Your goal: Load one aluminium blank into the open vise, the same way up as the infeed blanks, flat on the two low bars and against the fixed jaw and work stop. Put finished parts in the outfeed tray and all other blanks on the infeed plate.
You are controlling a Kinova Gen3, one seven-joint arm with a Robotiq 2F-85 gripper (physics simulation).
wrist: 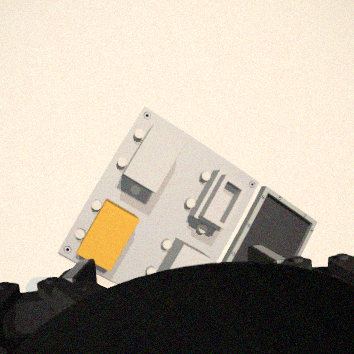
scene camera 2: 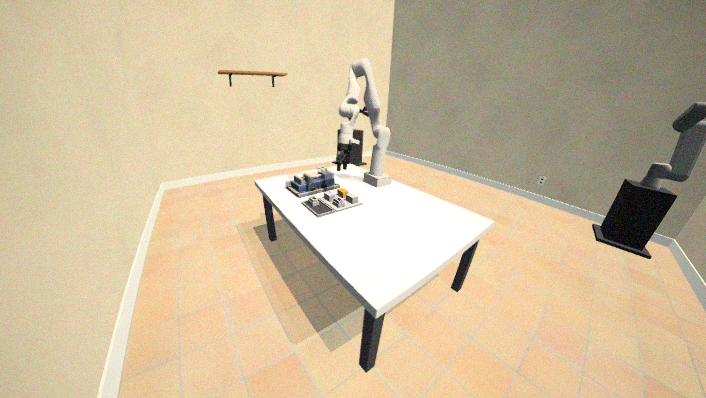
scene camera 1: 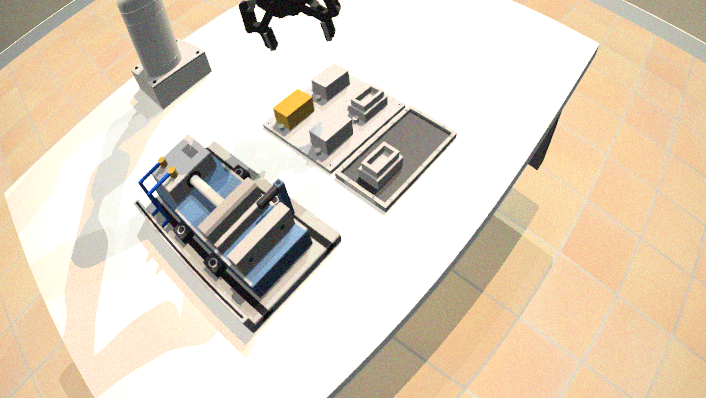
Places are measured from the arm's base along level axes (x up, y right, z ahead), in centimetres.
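Where they show: gripper, fingertip midpoint: [scene camera 2: 341, 170] [scene camera 1: 301, 43]; arm's base at its link origin: [scene camera 2: 375, 173] [scene camera 1: 163, 64].
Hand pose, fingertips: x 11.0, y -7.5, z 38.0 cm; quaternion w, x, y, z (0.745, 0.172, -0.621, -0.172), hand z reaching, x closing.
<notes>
Things, the pixels of their top centre, and the offset from my fingertips. "pt": a spot on its surface instead.
- infeed plate at its top centre: [wrist: 165, 215] [scene camera 1: 333, 112] [scene camera 2: 340, 200] dx -16.5, dy -2.0, dz +2.4 cm
- yellow block at its top centre: [wrist: 107, 236] [scene camera 1: 292, 102] [scene camera 2: 342, 190] dx -13.0, dy +2.1, dz -2.9 cm
- stepped part at its top centre: [wrist: 225, 201] [scene camera 1: 367, 94] [scene camera 2: 338, 199] dx -13.1, dy -6.0, dz +7.1 cm
- similar pocketed part at its top centre: [scene camera 1: 380, 156] [scene camera 2: 313, 197] dx -13.2, dy +4.0, dz +16.3 cm
- vise at its top centre: [scene camera 1: 208, 193] [scene camera 2: 312, 173] dx -7.4, dy +25.1, dz +2.6 cm
- work stop at a spot on its surface: [scene camera 1: 284, 196] pt dx -10.2, dy +18.4, dz +10.6 cm
My open, empty gripper [scene camera 1: 300, 41] [scene camera 2: 342, 167] [wrist: 176, 266] hangs above the table, behind the infeed plate in scene camera 1. The infeed plate [scene camera 1: 330, 111] [wrist: 165, 215] bears two plain grey blocks, one at the back [scene camera 1: 330, 83] [wrist: 152, 157] and one at the front [scene camera 1: 332, 137] [wrist: 189, 257], a yellow block [scene camera 1: 293, 109] [scene camera 2: 342, 192] [wrist: 107, 235], and a stepped part [scene camera 1: 370, 111] [wrist: 211, 201] with a pocket on top. A similar pocketed part [scene camera 1: 384, 174] sits in the outfeed tray [scene camera 1: 417, 137] [wrist: 280, 225]. The vise [scene camera 1: 267, 230] is open, with no block between its jaws.
The work stop [scene camera 1: 284, 196], a blue post with a black rod, stands at the vise's side. Blue pipes [scene camera 1: 153, 192] with yellow tips rise at its other end. The arm's base [scene camera 1: 172, 75] [scene camera 2: 377, 179] stands at the back left in scene camera 1.
</notes>
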